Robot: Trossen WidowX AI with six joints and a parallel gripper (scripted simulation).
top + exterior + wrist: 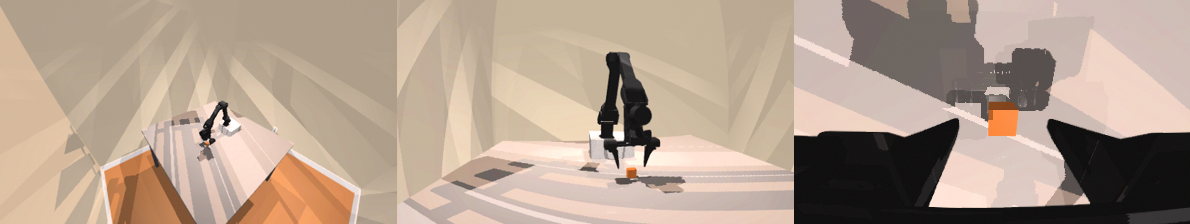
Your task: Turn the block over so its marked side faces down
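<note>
Now: gripper tip 10 mm past the orange block and 20 mm above it.
</note>
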